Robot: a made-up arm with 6 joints.
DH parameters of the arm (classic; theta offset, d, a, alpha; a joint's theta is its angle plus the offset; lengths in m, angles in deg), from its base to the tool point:
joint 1: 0 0.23 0 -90
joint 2: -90 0 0.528 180
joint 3: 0 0 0 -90
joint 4: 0 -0.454 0 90
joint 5: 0 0.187 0 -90
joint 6: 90 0 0 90
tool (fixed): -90 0 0 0
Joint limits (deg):
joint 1: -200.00..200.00
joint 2: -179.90..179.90
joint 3: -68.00..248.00
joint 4: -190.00..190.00
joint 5: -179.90..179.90
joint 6: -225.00..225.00
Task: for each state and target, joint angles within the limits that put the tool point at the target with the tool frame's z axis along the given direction. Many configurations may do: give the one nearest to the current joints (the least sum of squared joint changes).
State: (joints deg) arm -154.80 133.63 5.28 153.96 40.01 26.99
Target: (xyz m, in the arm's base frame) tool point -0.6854 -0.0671 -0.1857 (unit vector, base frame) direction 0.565 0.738 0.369
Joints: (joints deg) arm -190.16 88.08 15.41 180.05 58.18 55.68
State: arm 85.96 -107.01 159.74 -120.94 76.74 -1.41
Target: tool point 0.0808 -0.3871 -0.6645 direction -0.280 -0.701 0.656
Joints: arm 108.13 -140.78 144.10 -103.51 115.87 -29.57
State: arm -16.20 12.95 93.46 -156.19 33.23 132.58
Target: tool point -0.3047 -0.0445 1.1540 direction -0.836 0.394 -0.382
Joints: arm 19.73 -2.00 144.83 -109.04 21.98 154.70
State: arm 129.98 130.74 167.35 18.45 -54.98 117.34
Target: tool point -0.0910 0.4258 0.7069 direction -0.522 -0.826 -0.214
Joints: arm 124.59 86.49 202.72 -26.87 -56.62 91.54
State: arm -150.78 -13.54 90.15 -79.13 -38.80 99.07
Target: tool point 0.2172 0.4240 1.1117 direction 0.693 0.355 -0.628
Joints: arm -124.16 -37.69 91.60 -71.82 -38.85 94.90
